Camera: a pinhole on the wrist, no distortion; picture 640 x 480 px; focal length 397.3 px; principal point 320.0 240.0 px. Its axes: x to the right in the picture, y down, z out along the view. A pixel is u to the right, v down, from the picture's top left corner.
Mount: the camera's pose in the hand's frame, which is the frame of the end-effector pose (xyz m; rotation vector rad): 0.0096 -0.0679 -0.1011 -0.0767 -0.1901 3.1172
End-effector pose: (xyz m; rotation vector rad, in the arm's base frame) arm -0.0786 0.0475 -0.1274 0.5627 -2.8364 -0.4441
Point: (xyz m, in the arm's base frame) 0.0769 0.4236 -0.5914
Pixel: 559 62
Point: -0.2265 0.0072 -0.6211
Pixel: 256 246
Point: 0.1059 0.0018 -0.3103
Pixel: 619 363
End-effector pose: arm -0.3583 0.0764 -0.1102 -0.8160 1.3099 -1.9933
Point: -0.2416 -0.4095 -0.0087
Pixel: 36 55
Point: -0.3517 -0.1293 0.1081
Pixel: 52 281
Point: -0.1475 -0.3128 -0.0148
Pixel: 160 74
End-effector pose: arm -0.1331 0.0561 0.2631 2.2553 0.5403 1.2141
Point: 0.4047 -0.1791 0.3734
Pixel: outside the picture
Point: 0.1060 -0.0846 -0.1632
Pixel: 472 236
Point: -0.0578 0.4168 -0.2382
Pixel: outside the picture
